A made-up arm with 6 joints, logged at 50 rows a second.
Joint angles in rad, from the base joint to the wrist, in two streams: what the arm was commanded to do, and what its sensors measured. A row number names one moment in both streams.
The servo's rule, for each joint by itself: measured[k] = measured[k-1] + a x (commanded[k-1-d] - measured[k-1]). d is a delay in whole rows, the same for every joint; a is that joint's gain. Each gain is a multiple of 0.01, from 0.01 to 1. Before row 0 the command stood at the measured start. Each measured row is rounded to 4 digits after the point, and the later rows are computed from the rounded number. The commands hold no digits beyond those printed.
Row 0, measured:
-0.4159, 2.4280, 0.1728, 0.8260, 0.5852, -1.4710
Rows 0 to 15, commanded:
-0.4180, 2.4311, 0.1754, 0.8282, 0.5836, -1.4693
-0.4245, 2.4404, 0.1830, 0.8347, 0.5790, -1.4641
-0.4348, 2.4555, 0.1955, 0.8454, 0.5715, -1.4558
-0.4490, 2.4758, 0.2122, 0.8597, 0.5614, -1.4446
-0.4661, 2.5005, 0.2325, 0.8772, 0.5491, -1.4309
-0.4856, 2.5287, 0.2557, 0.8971, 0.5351, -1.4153
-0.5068, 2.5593, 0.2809, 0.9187, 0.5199, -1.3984
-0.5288, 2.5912, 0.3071, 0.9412, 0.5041, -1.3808
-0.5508, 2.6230, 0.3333, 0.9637, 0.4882, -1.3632
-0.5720, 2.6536, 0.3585, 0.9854, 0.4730, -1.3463
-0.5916, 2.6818, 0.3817, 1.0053, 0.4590, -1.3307
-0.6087, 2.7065, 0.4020, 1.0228, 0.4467, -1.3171
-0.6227, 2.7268, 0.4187, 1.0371, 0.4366, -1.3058
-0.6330, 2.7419, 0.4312, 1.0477, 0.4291, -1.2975
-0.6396, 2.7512, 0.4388, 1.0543, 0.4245, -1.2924
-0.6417, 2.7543, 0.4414, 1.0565, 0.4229, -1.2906
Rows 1 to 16, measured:
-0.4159, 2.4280, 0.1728, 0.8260, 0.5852, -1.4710
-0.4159, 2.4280, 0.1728, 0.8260, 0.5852, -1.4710
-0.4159, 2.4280, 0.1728, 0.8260, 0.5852, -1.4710
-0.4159, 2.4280, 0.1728, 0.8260, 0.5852, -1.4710
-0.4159, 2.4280, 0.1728, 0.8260, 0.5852, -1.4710
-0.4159, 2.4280, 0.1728, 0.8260, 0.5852, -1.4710
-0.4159, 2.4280, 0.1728, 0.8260, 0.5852, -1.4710
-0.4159, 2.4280, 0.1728, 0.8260, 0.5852, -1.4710
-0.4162, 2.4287, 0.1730, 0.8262, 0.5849, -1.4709
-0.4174, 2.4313, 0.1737, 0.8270, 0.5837, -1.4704
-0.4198, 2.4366, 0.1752, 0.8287, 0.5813, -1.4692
-0.4239, 2.4452, 0.1778, 0.8315, 0.5773, -1.4672
-0.4298, 2.4574, 0.1816, 0.8356, 0.5717, -1.4643
-0.4376, 2.4731, 0.1868, 0.8411, 0.5644, -1.4604
-0.4473, 2.4921, 0.1934, 0.8481, 0.5555, -1.4554
-0.4587, 2.5139, 0.2014, 0.8565, 0.5452, -1.4494
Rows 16 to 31, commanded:
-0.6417, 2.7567, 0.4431, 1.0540, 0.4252, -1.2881
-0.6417, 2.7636, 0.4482, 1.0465, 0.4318, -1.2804
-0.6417, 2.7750, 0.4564, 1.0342, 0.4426, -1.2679
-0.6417, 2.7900, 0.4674, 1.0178, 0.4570, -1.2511
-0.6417, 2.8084, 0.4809, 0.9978, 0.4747, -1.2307
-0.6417, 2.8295, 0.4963, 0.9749, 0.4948, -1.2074
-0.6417, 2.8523, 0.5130, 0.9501, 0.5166, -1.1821
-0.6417, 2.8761, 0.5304, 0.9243, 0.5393, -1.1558
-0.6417, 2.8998, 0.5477, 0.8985, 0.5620, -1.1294
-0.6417, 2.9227, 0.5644, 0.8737, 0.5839, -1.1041
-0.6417, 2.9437, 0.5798, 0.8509, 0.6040, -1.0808
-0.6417, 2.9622, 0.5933, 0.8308, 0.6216, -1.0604
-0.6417, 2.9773, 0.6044, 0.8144, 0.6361, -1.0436
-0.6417, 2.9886, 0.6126, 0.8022, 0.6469, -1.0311
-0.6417, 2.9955, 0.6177, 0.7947, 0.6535, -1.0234
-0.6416, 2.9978, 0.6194, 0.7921, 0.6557, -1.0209
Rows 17 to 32, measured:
-0.4716, 2.5379, 0.2106, 0.8661, 0.5338, -1.4425
-0.4857, 2.5634, 0.2210, 0.8768, 0.5216, -1.4348
-0.5005, 2.5894, 0.2322, 0.8884, 0.5091, -1.4265
-0.5156, 2.6152, 0.2441, 0.9005, 0.4966, -1.4177
-0.5306, 2.6398, 0.2563, 0.9128, 0.4846, -1.4087
-0.5449, 2.6623, 0.2685, 0.9249, 0.4735, -1.3998
-0.5582, 2.6819, 0.2804, 0.9365, 0.4637, -1.3912
-0.5699, 2.6978, 0.2917, 0.9473, 0.4555, -1.3832
-0.5800, 2.7108, 0.3023, 0.9569, 0.4494, -1.3756
-0.5886, 2.7224, 0.3125, 0.9650, 0.4459, -1.3680
-0.5960, 2.7340, 0.3226, 0.9712, 0.4452, -1.3600
-0.6024, 2.7463, 0.3327, 0.9754, 0.4476, -1.3513
-0.6079, 2.7600, 0.3431, 0.9774, 0.4530, -1.3417
-0.6126, 2.7753, 0.3538, 0.9772, 0.4614, -1.3310
-0.6167, 2.7922, 0.3649, 0.9748, 0.4724, -1.3191
-0.6202, 2.8107, 0.3765, 0.9703, 0.4858, -1.3060

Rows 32 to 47, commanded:
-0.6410, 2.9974, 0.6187, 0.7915, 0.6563, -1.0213
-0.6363, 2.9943, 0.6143, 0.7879, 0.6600, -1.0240
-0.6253, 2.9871, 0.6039, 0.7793, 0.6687, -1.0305
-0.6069, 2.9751, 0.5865, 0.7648, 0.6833, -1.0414
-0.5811, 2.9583, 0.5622, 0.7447, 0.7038, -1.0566
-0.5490, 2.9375, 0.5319, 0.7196, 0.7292, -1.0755
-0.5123, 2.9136, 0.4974, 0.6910, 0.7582, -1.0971
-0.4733, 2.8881, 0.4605, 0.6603, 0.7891, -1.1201
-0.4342, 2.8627, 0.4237, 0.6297, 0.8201, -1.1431
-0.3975, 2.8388, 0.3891, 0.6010, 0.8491, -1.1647
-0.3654, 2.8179, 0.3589, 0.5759, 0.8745, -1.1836
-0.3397, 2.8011, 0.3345, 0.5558, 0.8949, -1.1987
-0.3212, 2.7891, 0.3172, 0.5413, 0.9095, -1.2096
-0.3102, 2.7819, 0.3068, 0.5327, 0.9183, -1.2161
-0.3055, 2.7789, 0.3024, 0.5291, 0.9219, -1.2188
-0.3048, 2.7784, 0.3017, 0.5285, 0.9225, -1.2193
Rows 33 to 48, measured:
-0.6232, 2.8303, 0.3885, 0.9638, 0.5010, -1.2919
-0.6258, 2.8506, 0.4008, 0.9557, 0.5176, -1.2769
-0.6280, 2.8711, 0.4133, 0.9463, 0.5349, -1.2612
-0.6299, 2.8911, 0.4259, 0.9359, 0.5522, -1.2451
-0.6316, 2.9101, 0.4384, 0.9250, 0.5690, -1.2290
-0.6330, 2.9274, 0.4506, 0.9139, 0.5846, -1.2132
-0.6342, 2.9424, 0.4623, 0.9032, 0.5984, -1.1980
-0.6352, 2.9546, 0.4733, 0.8932, 0.6099, -1.1838
-0.6360, 2.9640, 0.4835, 0.8840, 0.6192, -1.1708
-0.6360, 2.9707, 0.4927, 0.8754, 0.6274, -1.1591
-0.6345, 2.9743, 0.5005, 0.8668, 0.6357, -1.1488
-0.6306, 2.9745, 0.5065, 0.8576, 0.6452, -1.1402
-0.6237, 2.9709, 0.5104, 0.8474, 0.6569, -1.1335
-0.6132, 2.9636, 0.5119, 0.8359, 0.6714, -1.1289
-0.5991, 2.9526, 0.5109, 0.8229, 0.6888, -1.1264
-0.5815, 2.9384, 0.5074, 0.8083, 0.7089, -1.1259

